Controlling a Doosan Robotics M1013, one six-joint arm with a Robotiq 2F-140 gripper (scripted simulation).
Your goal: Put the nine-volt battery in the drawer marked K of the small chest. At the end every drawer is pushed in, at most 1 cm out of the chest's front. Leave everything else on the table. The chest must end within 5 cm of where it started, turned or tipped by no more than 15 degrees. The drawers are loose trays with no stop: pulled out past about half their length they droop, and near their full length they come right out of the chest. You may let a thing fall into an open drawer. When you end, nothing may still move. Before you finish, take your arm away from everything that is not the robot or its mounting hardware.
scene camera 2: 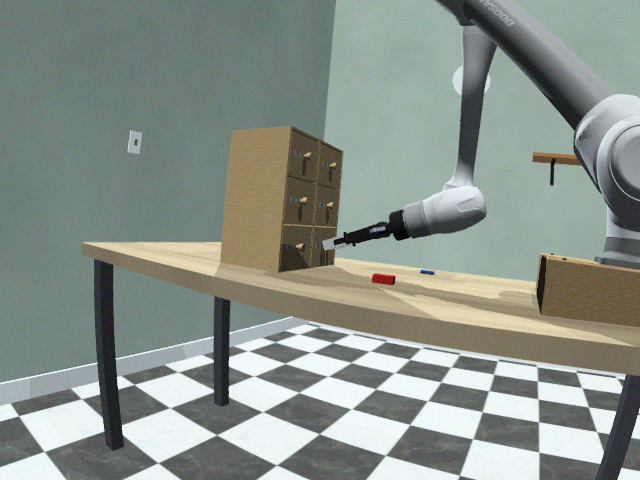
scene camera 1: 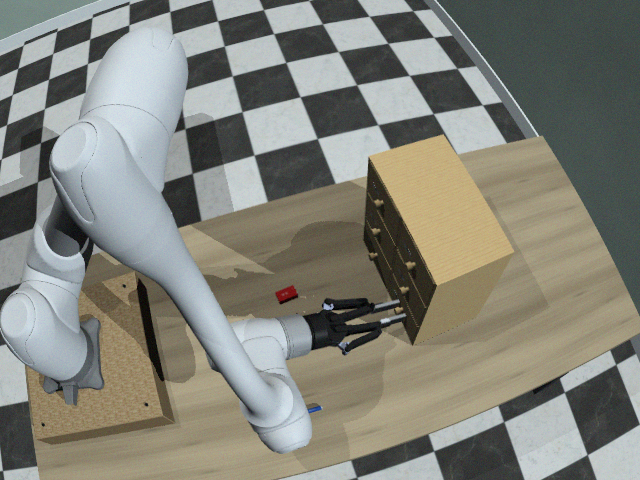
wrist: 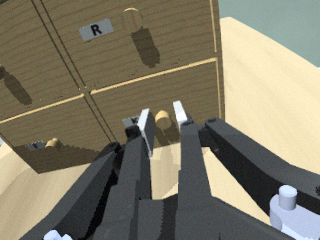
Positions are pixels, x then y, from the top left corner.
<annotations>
gripper: scene camera 2; scene camera 1; wrist 163, 116
same spot on gripper: (scene camera 2: 347, 239) = (scene camera 1: 360, 304)
</annotations>
